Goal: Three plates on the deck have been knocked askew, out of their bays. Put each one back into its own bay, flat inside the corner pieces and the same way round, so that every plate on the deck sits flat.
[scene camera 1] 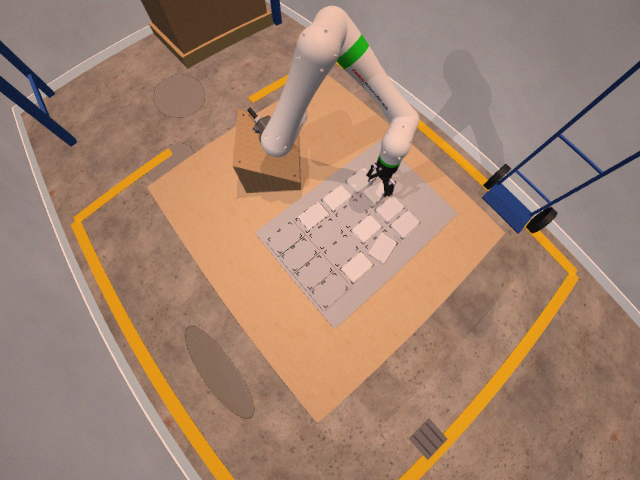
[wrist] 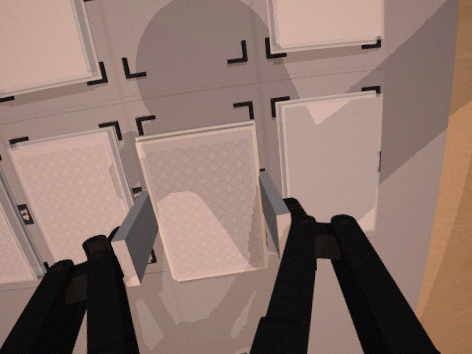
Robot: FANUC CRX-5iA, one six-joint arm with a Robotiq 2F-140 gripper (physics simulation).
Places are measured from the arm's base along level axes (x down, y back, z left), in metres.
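Pixels of known places: gripper, between the fingertips: (scene camera 1: 375,192) (wrist: 207,198).
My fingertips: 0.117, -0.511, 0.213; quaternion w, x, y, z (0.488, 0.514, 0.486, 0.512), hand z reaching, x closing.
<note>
For each thing: its top centre in the pictures, then the offset to it from my fingertips, as dx, dy, dz. Level surfaces: height alone.
- white plate with round wells, centre of its top: (wrist: 209,214) (scene camera 1: 377,190) -0.010, -0.001, +0.009
- deck, height of its surface: dx +0.024
- welled plate, centre of its top: (wrist: 80,212) (scene camera 1: 390,208) +0.010, -0.107, -0.006
- smooth plate, centre of its top: (wrist: 334,174) (scene camera 1: 361,178) +0.010, +0.106, +0.007
My gripper (scene camera 1: 377,191) (wrist: 207,198) is shut on a white plate with round wells (wrist: 205,165). The plate is between the finger pads, over a bay whose far corner pieces show beyond its edge in the wrist view; whether it touches the deck (scene camera 1: 336,317) I cannot tell. Another plate (scene camera 1: 383,248) lies turned askew near the deck's front right edge. A plate (scene camera 1: 313,215) at the left looks slightly off its corner marks. In the wrist view, a welled plate (wrist: 70,190) is left of the held one and a smooth plate (wrist: 330,165) is right of it.
More plates (scene camera 1: 356,267) (scene camera 1: 366,228) (scene camera 1: 405,224) (scene camera 1: 389,208) (scene camera 1: 337,197) stand around on the deck. Bays without plates show at the deck's left. A wooden pedestal (scene camera 1: 266,167) stands behind the deck, and a blue hand truck (scene camera 1: 509,207) is at the right.
</note>
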